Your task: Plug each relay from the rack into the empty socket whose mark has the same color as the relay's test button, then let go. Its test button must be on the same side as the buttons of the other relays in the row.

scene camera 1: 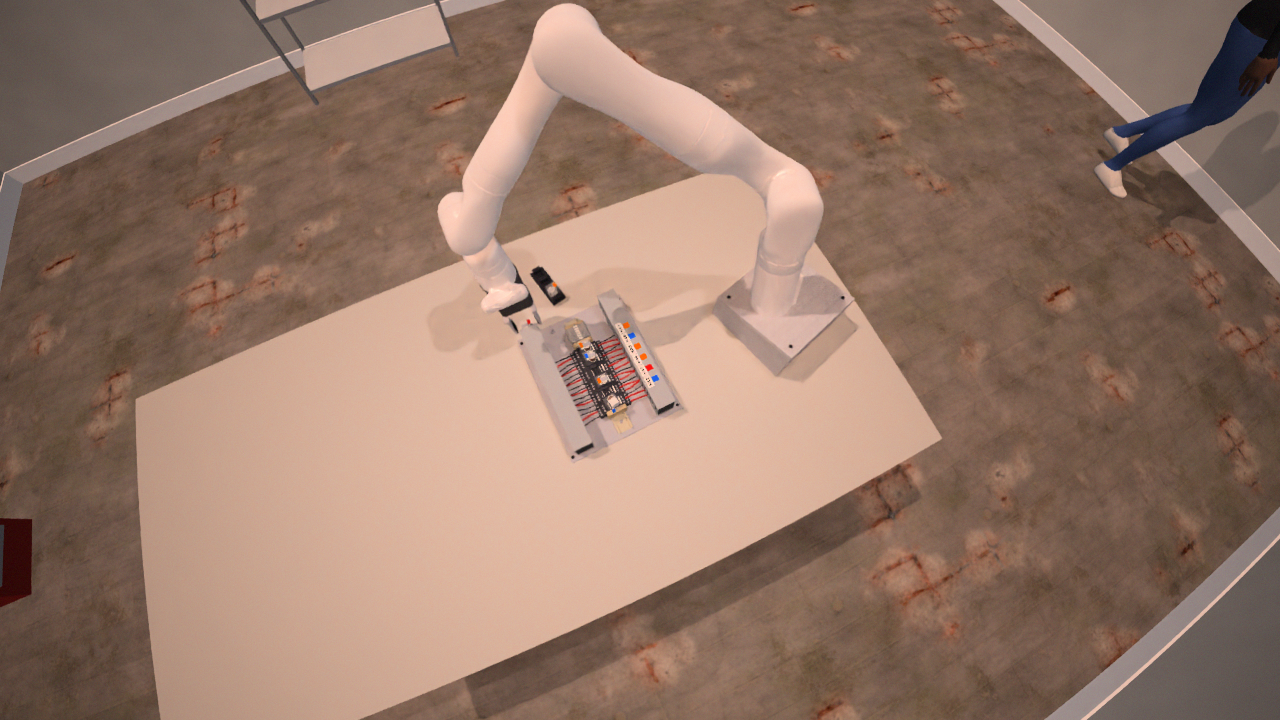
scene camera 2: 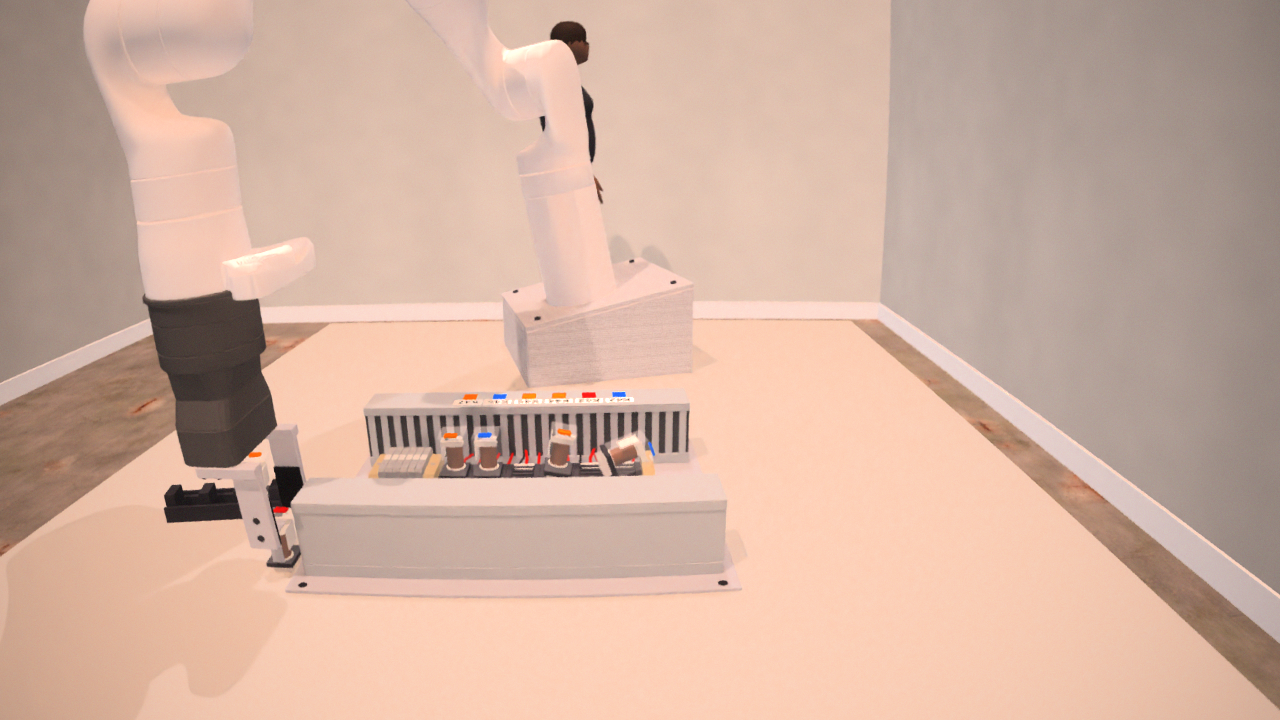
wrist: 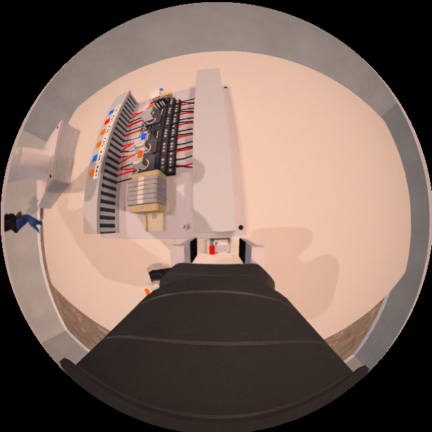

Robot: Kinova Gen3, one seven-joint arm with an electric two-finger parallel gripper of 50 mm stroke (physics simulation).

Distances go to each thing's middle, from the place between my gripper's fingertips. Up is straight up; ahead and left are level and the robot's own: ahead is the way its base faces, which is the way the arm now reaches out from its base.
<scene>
My gripper is now 10 mm above the red-button relay (scene camera 2: 288, 554). The rest, counted from my hand: black rack (scene camera 2: 209, 503) (70 mm behind, 100 mm to the right, 20 mm below); then orange-button K44 relay (scene camera 2: 562, 441) (120 mm behind, 190 mm to the left, 20 mm above).
</scene>
